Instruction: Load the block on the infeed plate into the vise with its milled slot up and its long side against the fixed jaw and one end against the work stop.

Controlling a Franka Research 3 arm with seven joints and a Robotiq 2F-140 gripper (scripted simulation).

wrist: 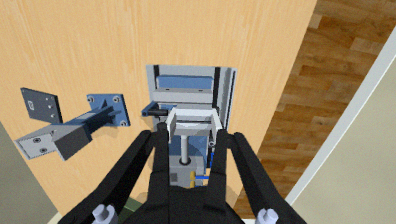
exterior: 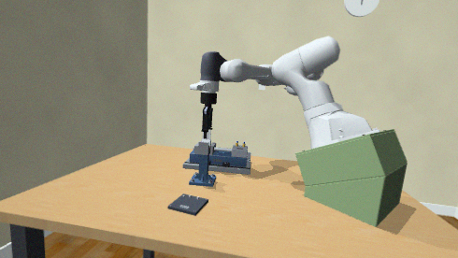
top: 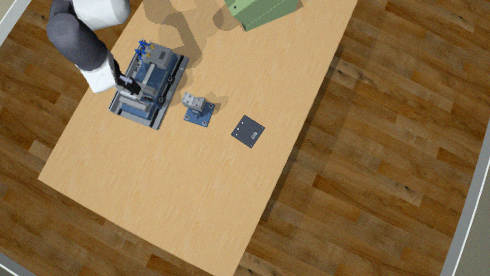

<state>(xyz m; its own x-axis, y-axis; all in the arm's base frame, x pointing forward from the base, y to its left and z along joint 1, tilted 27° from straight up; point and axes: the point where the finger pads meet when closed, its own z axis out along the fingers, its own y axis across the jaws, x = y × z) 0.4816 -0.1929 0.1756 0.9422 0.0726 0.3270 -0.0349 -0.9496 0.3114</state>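
Right now my hand is 20 mm above the grey part. The rest, counted from my hand: vise (80 mm below, 70 mm behind, 20 mm to the left); dark work stop rod (70 mm to the left, 30 mm below); grey air cylinder (160 mm behind, 40 mm below, 30 mm to the left).
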